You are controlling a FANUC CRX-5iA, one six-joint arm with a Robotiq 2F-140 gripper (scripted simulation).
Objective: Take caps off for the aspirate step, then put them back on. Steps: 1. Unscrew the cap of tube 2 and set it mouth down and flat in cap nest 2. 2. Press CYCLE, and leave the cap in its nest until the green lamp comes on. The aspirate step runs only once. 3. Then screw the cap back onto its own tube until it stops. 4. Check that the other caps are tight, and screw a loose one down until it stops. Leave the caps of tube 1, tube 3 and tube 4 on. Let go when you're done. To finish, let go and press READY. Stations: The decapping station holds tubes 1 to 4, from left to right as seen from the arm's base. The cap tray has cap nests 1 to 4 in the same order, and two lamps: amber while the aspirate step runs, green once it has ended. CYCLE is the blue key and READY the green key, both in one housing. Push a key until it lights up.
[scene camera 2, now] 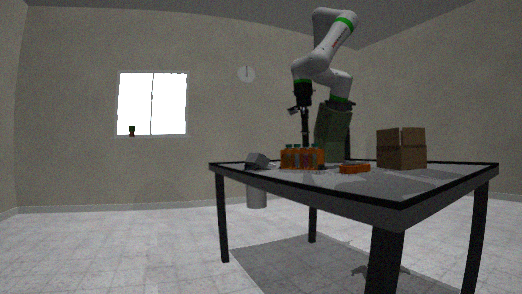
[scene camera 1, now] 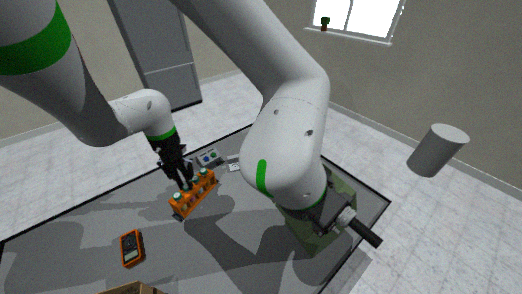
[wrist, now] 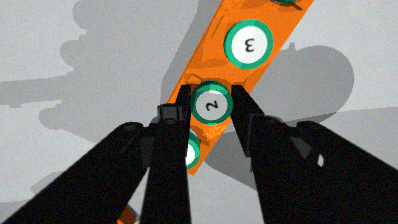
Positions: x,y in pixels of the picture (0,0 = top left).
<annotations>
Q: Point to a cardboard box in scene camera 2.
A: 412,153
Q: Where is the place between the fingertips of the gripper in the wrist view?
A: At 210,100
</annotations>
